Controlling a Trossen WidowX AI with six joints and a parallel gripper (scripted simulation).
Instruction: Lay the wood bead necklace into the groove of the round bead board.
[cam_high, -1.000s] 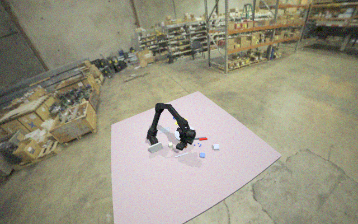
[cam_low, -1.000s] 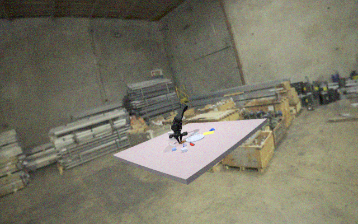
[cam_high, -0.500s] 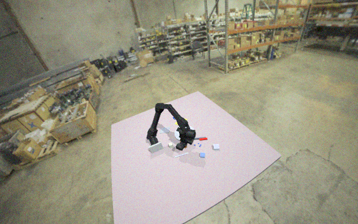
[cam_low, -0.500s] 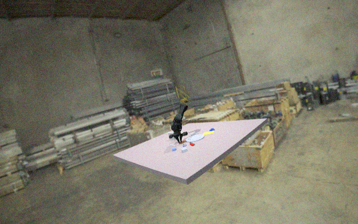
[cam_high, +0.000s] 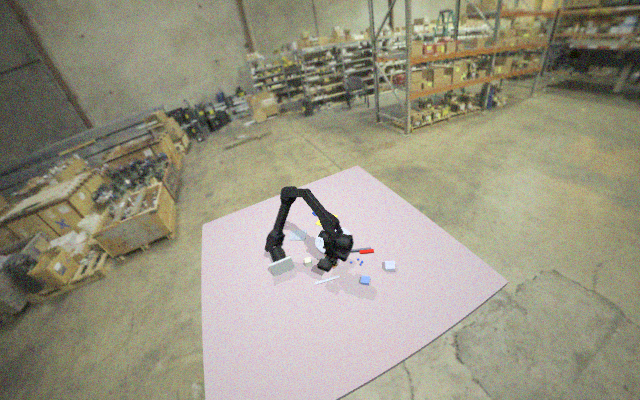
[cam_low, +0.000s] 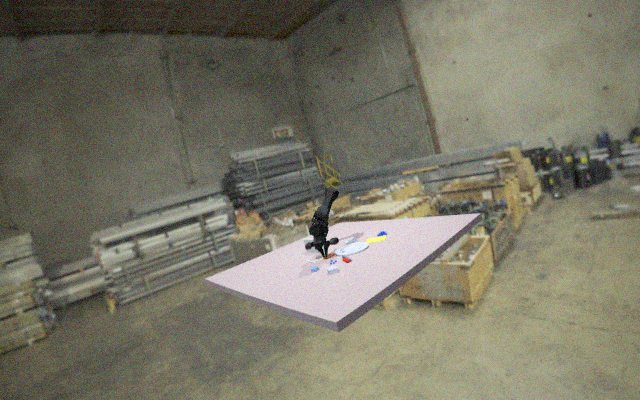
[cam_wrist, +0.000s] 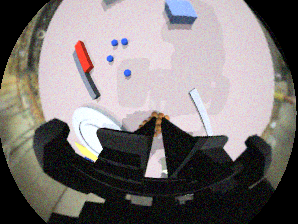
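The white stick is 6 cm to the right of my gripper tip, 6 cm behind it and 1 cm below it. From my gripper tip the other things lie so: cream cube (12 cm behind, 6 cm to the left, 1 cm above); red-handled tool (17 cm ahead, 2 cm to the left); blue block (14 cm to the right, 10 cm ahead).
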